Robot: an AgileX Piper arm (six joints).
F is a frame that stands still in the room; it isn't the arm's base.
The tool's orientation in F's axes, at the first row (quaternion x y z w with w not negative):
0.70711, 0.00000, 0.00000, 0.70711
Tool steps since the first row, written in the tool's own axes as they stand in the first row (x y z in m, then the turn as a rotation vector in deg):
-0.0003, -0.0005, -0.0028, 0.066, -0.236, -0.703
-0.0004, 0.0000, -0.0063, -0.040, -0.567, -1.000
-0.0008, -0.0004, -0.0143, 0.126, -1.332, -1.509
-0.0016, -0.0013, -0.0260, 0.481, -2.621, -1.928
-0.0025, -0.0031, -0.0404, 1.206, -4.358, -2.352
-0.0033, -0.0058, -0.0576, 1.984, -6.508, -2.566
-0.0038, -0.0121, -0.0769, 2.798, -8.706, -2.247
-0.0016, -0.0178, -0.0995, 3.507, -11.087, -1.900
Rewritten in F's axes. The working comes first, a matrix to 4 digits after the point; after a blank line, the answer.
The tool's axes in the first row as the columns of a matrix, in F's axes (used below as rounded here):
1.0000, 0.0000, 0.0000
0.0000, 0.0000, -1.0000
0.0000, 1.0000, 0.0000

-0.0003, 0.0028, -0.0005, 0.066, 0.703, -0.236
-0.0004, 0.0063, 0.0000, -0.040, 1.000, -0.567
-0.0008, 0.0143, -0.0004, 0.126, 1.509, -1.332
-0.0016, 0.0260, -0.0013, 0.481, 1.928, -2.621
-0.0025, 0.0404, -0.0031, 1.206, 2.352, -4.358
-0.0033, 0.0576, -0.0058, 1.984, 2.566, -6.508
-0.0038, 0.0769, -0.0121, 2.798, 2.247, -8.706
-0.0016, 0.0995, -0.0178, 3.507, 1.900, -11.087

